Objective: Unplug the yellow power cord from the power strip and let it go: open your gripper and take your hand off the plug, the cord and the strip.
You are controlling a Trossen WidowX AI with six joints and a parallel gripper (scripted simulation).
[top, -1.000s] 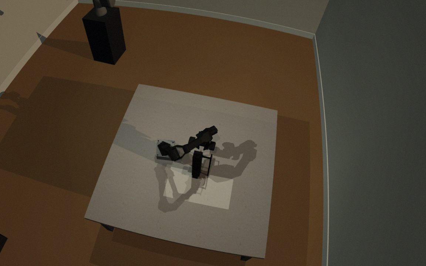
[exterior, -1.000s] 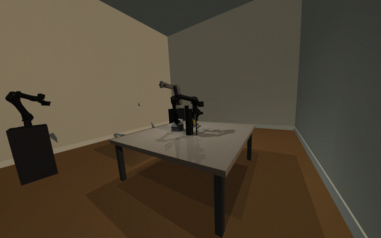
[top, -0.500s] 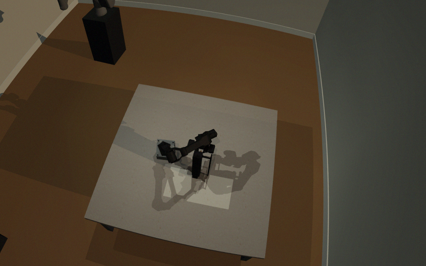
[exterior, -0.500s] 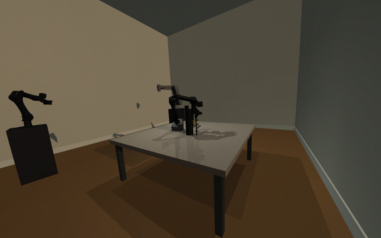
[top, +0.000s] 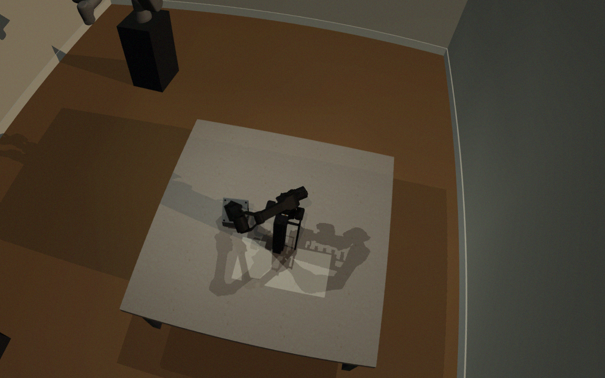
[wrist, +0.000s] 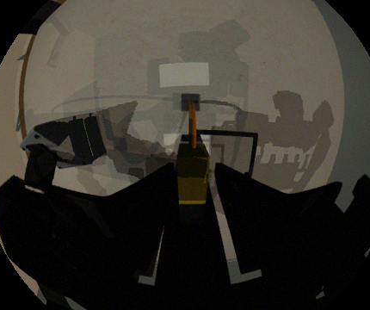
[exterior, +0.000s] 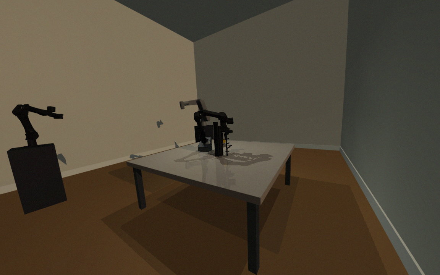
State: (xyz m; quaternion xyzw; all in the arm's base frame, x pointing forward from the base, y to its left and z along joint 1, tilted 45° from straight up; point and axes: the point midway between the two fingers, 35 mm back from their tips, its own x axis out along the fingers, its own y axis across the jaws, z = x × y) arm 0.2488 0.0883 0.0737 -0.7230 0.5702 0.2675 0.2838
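Right now my gripper tip is 3 cm to the left of the yellow plug.
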